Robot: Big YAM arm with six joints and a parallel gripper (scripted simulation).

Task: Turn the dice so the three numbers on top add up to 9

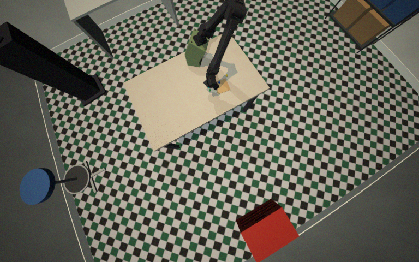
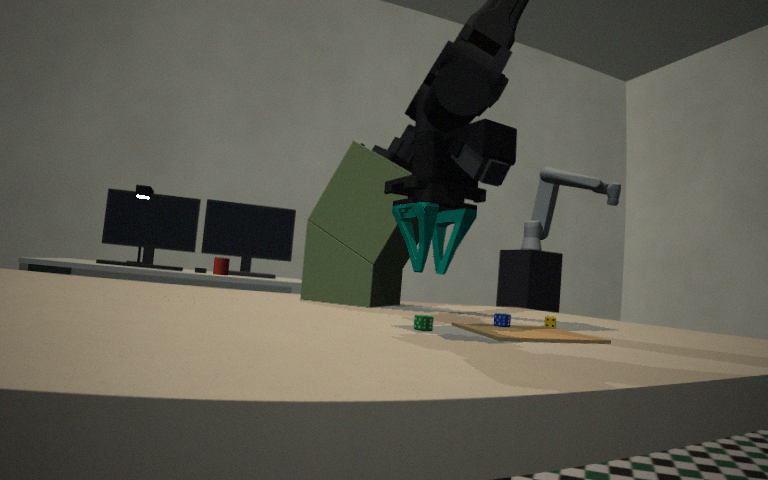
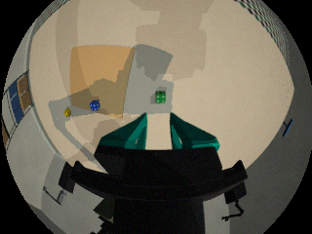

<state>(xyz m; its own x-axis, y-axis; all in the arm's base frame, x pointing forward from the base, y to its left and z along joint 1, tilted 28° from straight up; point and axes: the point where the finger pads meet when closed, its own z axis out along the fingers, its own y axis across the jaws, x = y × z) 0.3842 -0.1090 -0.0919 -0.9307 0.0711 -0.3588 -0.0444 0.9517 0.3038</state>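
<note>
The green die lies 60 mm below my hand. From my hand the other things lie so: blue die: 10 mm behind, 120 mm to the left, 60 mm below; yellow die: 40 mm behind, 240 mm to the left, 60 mm below; mat: 30 mm ahead, 120 mm to the left, 70 mm below.
</note>
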